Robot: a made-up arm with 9 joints. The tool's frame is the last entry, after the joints. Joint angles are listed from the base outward. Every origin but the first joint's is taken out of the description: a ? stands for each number. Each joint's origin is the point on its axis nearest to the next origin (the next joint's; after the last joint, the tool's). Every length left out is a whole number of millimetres.
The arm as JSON. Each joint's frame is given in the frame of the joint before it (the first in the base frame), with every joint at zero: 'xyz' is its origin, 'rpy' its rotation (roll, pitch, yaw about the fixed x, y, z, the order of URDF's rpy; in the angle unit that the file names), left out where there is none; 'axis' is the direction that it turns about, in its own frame. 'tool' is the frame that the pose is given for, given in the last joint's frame.
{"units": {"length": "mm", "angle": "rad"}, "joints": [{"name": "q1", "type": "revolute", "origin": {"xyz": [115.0, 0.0, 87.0], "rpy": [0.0, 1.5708, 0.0]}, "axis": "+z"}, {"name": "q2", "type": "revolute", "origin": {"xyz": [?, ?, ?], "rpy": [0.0, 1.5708, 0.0]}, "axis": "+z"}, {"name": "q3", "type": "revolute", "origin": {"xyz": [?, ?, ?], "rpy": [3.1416, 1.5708, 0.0]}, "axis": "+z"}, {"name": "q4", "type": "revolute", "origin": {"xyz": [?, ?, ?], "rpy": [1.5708, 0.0, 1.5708]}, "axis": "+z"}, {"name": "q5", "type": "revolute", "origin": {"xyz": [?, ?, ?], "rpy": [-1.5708, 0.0, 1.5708]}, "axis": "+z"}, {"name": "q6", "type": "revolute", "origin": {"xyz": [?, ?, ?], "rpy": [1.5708, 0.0, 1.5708]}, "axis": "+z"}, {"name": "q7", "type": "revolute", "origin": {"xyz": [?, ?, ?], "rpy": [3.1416, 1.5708, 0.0]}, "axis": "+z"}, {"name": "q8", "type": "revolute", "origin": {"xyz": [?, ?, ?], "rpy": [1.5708, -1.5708, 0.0]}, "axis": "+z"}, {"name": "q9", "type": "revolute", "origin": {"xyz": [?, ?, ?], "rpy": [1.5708, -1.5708, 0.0]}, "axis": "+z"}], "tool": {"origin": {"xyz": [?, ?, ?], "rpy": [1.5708, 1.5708, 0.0]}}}
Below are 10 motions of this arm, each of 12 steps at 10 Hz.
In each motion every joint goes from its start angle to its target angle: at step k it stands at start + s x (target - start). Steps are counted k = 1, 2, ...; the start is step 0. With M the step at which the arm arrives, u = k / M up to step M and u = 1 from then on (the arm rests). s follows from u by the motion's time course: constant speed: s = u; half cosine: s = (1 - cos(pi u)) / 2; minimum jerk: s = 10 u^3 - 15 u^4 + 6 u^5.
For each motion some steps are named. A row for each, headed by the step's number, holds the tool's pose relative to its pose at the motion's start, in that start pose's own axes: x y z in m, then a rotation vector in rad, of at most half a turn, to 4 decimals.
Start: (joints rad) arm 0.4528 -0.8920 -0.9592 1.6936 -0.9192 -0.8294 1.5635 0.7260 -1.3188
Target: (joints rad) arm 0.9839 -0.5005 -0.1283 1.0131 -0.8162 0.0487 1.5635 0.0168 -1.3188
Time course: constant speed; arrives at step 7
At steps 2, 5, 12:
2: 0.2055 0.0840 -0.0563 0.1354 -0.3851 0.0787
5: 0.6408 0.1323 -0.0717 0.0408 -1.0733 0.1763
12: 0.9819 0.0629 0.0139 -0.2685 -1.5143 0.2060

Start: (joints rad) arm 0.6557 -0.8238 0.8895 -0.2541 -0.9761 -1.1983 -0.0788 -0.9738 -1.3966
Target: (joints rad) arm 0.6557 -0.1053 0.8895 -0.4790 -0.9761 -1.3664 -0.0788 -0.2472 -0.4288
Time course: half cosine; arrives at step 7
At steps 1, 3, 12:
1: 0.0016 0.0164 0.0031 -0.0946 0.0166 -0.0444
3: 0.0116 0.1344 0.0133 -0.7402 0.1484 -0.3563
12: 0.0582 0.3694 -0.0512 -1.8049 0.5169 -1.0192

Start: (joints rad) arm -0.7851 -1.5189 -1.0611 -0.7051 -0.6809 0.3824 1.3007 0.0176 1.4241
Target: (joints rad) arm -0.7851 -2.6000 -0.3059 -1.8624 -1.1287 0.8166 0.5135 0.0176 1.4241
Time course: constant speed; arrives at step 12
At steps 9, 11, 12:
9: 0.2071 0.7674 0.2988 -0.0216 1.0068 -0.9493
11: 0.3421 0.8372 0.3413 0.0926 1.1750 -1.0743
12: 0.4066 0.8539 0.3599 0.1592 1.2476 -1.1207

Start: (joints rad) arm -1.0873 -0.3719 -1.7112 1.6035 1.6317 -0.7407 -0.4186 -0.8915 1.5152
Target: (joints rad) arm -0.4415 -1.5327 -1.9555 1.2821 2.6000 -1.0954 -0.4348 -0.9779 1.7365
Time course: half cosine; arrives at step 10
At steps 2, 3, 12:
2: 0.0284 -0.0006 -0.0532 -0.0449 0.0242 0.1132
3: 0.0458 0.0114 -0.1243 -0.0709 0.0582 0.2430
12: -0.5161 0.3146 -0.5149 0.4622 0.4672 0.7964

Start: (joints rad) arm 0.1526 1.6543 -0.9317 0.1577 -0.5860 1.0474 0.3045 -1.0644 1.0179
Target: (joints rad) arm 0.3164 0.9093 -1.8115 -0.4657 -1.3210 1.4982 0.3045 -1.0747 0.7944
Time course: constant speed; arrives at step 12
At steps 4, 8, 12:
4: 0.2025 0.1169 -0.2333 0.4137 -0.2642 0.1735
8: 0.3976 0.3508 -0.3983 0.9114 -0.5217 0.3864
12: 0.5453 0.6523 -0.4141 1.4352 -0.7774 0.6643

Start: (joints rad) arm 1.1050 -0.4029 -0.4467 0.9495 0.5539 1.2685 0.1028 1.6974 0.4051
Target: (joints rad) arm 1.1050 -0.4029 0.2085 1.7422 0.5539 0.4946 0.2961 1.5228 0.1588
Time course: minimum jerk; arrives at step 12
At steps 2, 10, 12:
2: -0.0148 -0.0063 0.0259 -0.0221 0.0314 -0.0218
10: -0.0650 0.2524 0.5610 -0.8791 0.4667 -0.8373
12: -0.0561 0.2723 0.5650 -0.9184 0.4671 -0.8750

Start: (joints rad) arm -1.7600 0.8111 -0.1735 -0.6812 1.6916 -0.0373 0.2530 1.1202 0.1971
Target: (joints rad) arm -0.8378 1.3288 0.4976 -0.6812 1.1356 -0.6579 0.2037 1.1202 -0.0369
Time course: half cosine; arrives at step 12
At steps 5, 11, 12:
5: 0.3626 -0.1889 0.2892 -0.0936 0.2559 0.1415
11: 1.0176 -0.2020 0.2790 -0.0670 0.5283 0.3875
12: 1.0318 -0.1976 0.2716 -0.0621 0.5346 0.3933

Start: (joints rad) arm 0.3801 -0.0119 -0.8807 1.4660 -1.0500 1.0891 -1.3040 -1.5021 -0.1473
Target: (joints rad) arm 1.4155 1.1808 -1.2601 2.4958 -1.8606 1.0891 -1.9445 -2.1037 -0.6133
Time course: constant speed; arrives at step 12
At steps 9, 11, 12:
9: -1.3220 0.5726 -0.7504 0.5408 -0.0908 -1.2071
11: -1.4565 0.9710 -0.7671 0.6359 -0.0206 -1.5117
12: -1.4782 1.1798 -0.7337 0.6786 0.0309 -1.6652

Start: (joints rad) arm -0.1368 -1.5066 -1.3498 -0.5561 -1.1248 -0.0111 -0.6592 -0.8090 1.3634
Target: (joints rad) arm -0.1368 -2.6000 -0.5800 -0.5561 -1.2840 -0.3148 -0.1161 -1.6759 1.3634
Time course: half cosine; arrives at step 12
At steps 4, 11, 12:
4: -0.3500 0.0893 0.0927 0.0265 0.1558 -0.3064
11: -0.8873 0.4840 0.8093 -0.0524 0.6605 -1.0706
12: -0.8890 0.4923 0.8294 -0.0560 0.6733 -1.0859

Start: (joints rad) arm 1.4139 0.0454 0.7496 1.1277 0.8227 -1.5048 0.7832 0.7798 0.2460
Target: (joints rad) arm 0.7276 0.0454 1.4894 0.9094 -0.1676 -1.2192 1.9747 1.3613 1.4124
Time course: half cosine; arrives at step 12
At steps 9, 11, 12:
9: -0.0990 -0.1376 0.1626 -1.0466 0.0833 0.2307
11: -0.1001 -0.1726 0.2220 -1.2266 0.1156 0.2566
12: -0.0998 -0.1774 0.2303 -1.2504 0.1208 0.2606

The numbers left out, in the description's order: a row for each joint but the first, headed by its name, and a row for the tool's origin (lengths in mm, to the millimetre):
q2: 90.0 -290.0 0.0
q3: 83.0 -358.0 0.0
q4: -124.0 171.0 0.0
q5: 240.0 104.0 0.0
q6: -358.0 -32.0 0.0
q7: -295.0 -95.0 0.0
q8: -52.0 136.0 0.0
q9: 73.0 -88.0 0.0
tool: -29.0 114.0 0.0

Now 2 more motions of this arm.
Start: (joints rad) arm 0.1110 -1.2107 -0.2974 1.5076 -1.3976 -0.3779 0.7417 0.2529 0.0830
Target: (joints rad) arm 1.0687 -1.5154 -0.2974 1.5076 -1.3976 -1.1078 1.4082 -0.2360 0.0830
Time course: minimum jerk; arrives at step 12
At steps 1, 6, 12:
1: -0.0002 0.0003 -0.0019 -0.0072 -0.0026 0.0051
6: -0.0010 0.0153 -0.2053 -0.6595 -0.1741 0.5419
12: 0.0408 -0.0420 -0.4438 -1.2164 -0.1182 1.0971

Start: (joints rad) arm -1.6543 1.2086 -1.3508 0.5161 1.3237 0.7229 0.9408 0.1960 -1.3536
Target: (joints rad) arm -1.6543 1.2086 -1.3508 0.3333 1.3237 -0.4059 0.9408 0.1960 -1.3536
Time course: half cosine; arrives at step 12
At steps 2, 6, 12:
2: 0.0129 0.0115 -0.0103 -0.0379 0.0012 -0.0513
6: 0.1112 0.0548 -0.0869 -0.2786 0.0073 -0.3863
12: 0.2384 0.0300 -0.1819 -0.5466 0.0131 -0.7799

